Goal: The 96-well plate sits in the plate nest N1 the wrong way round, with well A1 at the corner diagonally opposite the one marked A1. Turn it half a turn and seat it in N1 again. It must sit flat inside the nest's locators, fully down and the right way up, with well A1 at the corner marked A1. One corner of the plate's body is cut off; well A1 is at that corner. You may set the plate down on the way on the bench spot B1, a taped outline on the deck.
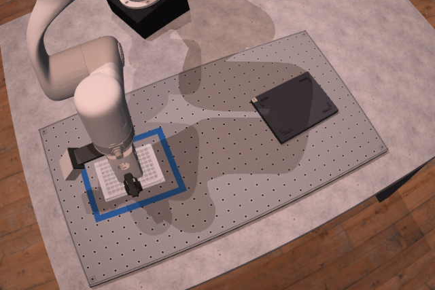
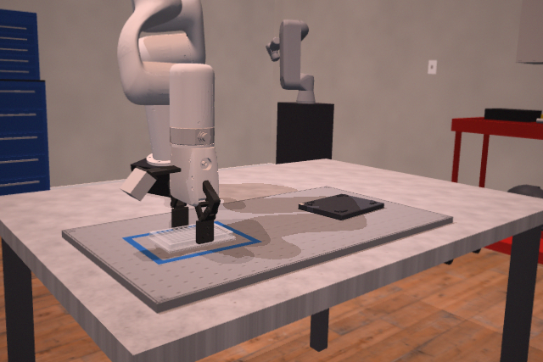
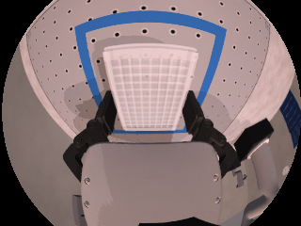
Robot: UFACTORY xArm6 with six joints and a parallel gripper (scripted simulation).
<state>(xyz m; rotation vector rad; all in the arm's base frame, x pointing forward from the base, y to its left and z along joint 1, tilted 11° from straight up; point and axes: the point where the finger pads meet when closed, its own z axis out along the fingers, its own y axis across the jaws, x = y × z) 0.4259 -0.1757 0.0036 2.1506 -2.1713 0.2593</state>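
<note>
Right now my hand is 1 cm above the 96-well plate. From my hand the other things lie so: plate nest N1: 39 cm to the left, 1 cm below, 1 cm behind; small A1 mark: 31 cm to the left, 5 cm behind, 1 cm below.
</note>
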